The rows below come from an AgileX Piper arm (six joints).
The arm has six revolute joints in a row. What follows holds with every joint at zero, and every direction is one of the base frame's. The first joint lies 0.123 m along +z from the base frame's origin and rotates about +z. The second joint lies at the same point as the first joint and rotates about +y. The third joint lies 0.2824 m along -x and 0.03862 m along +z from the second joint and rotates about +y. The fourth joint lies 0.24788 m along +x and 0.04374 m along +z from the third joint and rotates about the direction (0.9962, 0, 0.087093). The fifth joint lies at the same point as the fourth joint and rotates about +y. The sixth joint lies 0.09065 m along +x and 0.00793 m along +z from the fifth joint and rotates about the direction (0.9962, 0, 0.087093). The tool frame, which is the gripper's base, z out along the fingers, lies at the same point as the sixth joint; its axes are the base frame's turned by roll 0, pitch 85.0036 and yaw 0 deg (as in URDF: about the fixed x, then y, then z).
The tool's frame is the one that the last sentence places.
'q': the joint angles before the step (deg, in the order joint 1, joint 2, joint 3, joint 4, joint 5, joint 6). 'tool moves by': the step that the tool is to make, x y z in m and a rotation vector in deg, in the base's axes. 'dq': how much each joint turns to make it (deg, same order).
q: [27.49, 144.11, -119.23, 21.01, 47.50, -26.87]
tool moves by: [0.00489, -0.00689, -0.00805, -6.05, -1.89, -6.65]
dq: [0.55, 0.63, 0.00, -11.66, -1.84, 12.03]
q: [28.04, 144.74, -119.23, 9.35, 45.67, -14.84]
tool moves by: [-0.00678, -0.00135, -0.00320, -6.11, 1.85, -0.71]
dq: [1.05, 0.00, 0.00, -6.91, 4.19, 4.95]
